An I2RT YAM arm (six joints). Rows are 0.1 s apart.
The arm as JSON. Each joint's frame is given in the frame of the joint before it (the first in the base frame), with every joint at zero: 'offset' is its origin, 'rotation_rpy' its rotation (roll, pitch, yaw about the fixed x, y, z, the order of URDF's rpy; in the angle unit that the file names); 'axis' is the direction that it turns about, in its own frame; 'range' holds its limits. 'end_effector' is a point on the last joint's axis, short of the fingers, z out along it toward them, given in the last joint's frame.
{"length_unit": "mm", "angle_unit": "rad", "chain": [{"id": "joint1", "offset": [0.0, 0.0, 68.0], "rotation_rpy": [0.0, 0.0, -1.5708], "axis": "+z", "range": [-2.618, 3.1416]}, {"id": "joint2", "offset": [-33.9, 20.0, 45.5], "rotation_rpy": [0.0, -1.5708, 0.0], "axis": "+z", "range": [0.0, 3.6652]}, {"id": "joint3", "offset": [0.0, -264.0, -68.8], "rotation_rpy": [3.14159, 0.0, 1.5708], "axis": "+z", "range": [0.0, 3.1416]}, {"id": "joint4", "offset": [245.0, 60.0, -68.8], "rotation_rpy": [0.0, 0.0, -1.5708], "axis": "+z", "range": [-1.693, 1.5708]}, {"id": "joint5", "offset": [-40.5, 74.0, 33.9], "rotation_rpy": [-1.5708, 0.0, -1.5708], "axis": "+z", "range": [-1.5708, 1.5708]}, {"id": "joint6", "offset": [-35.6, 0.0, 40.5], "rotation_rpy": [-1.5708, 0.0, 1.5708], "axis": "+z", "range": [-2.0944, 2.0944]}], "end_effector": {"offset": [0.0, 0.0, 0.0], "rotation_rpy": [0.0, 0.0, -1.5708]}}
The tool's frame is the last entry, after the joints.
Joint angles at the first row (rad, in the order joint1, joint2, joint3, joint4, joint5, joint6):
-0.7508, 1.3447, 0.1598, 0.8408, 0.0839, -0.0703
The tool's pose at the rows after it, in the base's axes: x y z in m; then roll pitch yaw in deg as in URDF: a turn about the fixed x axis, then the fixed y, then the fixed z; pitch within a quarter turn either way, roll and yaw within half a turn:
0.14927, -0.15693, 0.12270, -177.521, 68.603, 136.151
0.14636, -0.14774, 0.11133, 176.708, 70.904, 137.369
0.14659, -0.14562, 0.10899, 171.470, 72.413, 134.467
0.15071, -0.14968, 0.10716, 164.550, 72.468, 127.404
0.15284, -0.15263, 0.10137, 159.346, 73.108, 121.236
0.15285, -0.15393, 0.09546, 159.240, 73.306, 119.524
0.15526, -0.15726, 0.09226, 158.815, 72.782, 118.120
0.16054, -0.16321, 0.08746, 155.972, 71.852, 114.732
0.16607, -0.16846, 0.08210, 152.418, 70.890, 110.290
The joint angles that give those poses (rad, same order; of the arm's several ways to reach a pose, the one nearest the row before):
-0.8102, 1.4062, 0.1731, 0.8600, 0.0015, -0.0164
-0.8106, 1.4943, 0.1120, 1.0471, -0.1204, -0.0219
-0.8101, 1.5395, 0.0968, 1.1351, -0.1636, -0.0047
-0.8097, 1.5897, 0.1143, 1.1765, -0.1663, 0.0330
-0.8099, 1.6807, 0.1181, 1.2839, -0.1535, 0.0630
-0.8096, 1.7494, 0.1168, 1.3585, -0.1260, 0.0706
-0.8096, 1.7824, 0.1324, 1.3686, -0.1105, 0.0797
-0.8099, 1.8331, 0.1638, 1.3792, -0.1049, 0.1014
-0.8061, 1.8865, 0.1942, 1.3966, -0.0904, 0.1316

